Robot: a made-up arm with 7 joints.
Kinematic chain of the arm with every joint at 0, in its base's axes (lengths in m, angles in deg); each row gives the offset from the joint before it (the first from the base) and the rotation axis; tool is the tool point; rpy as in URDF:
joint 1: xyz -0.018 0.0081 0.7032 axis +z
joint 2: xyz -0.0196 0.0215 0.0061 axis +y
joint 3: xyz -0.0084 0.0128 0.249 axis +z
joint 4: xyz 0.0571 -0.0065 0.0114 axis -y
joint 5: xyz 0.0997 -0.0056 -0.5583 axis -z
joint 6: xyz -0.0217 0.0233 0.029 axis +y
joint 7: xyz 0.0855 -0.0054 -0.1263 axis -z
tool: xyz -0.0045 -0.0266 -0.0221 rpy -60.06 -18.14 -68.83
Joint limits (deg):
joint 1: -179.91..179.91
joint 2: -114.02..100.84
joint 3: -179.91..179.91
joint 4: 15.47..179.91
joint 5: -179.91..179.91
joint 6: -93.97..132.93
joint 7: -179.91..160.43
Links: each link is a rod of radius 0.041 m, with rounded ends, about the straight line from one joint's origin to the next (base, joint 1, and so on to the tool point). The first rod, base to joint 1, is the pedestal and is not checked.
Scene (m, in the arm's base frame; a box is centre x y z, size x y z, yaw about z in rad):
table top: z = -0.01
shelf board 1: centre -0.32 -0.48 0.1 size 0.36 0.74 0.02 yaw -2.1
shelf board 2: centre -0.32 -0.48 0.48 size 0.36 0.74 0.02 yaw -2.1
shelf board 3: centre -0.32 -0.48 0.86 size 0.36 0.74 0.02 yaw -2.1
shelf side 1: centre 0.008 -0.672 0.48 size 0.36 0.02 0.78 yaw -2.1
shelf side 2: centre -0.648 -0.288 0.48 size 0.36 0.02 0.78 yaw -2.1
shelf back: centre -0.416 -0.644 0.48 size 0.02 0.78 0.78 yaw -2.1
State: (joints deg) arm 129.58 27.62 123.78 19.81 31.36 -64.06 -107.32
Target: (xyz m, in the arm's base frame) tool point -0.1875 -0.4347 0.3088
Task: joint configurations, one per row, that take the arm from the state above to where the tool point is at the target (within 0.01 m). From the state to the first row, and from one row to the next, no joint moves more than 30 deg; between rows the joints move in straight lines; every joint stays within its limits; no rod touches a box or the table.
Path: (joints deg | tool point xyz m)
1: 142.16 31.79 137.81 18.72 59.04 -68.94 -115.26 | -0.0513 -0.4767 0.7145
2: 154.74 35.95 151.84 17.64 86.72 -73.82 -123.20 | 0.0953 -0.4124 0.7253
3: 167.33 40.12 165.88 16.56 114.41 -78.70 -131.15 | 0.2029 -0.2962 0.7303
4: 179.91 44.28 179.91 15.47 142.09 -83.58 -139.09 | 0.2530 -0.1513 0.7305
5: 165.21 19.95 177.47 15.47 112.32 -81.27 -131.29 | 0.2258 -0.2634 0.6555
6: 150.52 -4.39 175.04 15.47 82.56 -78.96 -123.48 | 0.1566 -0.3358 0.5521
7: 135.82 -28.72 172.60 15.47 52.79 -76.66 -115.68 | 0.0497 -0.3328 0.4238
8: 121.13 -53.05 170.17 15.47 23.03 -74.35 -107.88 | -0.0624 -0.2208 0.3088
9: 120.55 -42.75 159.00 21.36 23.43 -48.10 -108.62 | -0.1207 -0.3398 0.2905
10: 119.97 -32.45 147.84 27.25 23.83 -21.85 -109.36 | -0.1875 -0.4347 0.3088

